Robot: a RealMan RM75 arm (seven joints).
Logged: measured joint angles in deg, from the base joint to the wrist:
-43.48 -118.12 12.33 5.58 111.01 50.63 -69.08
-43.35 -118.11 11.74 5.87 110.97 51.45 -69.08
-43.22 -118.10 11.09 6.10 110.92 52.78 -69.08
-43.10 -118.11 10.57 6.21 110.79 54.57 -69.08
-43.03 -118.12 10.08 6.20 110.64 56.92 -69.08
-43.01 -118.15 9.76 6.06 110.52 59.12 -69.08
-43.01 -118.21 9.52 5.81 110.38 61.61 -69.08
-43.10 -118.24 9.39 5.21 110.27 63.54 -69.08
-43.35 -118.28 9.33 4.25 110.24 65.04 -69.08
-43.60 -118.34 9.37 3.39 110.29 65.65 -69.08
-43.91 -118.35 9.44 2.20 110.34 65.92 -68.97
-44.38 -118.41 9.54 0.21 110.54 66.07 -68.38
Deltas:
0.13 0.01 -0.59 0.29 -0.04 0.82 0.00
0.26 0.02 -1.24 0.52 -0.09 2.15 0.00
0.38 0.01 -1.76 0.63 -0.22 3.94 0.00
0.45 0.00 -2.25 0.62 -0.37 6.29 0.00
0.47 -0.03 -2.57 0.48 -0.49 8.49 0.00
0.47 -0.09 -2.81 0.23 -0.63 10.98 0.00
0.38 -0.12 -2.94 -0.37 -0.74 12.91 0.00
0.13 -0.16 -3.00 -1.33 -0.77 14.41 0.00
-0.12 -0.22 -2.96 -2.19 -0.72 15.02 0.00
-0.43 -0.23 -2.89 -3.38 -0.67 15.29 0.11
-0.90 -0.29 -2.79 -5.37 -0.47 15.44 0.70

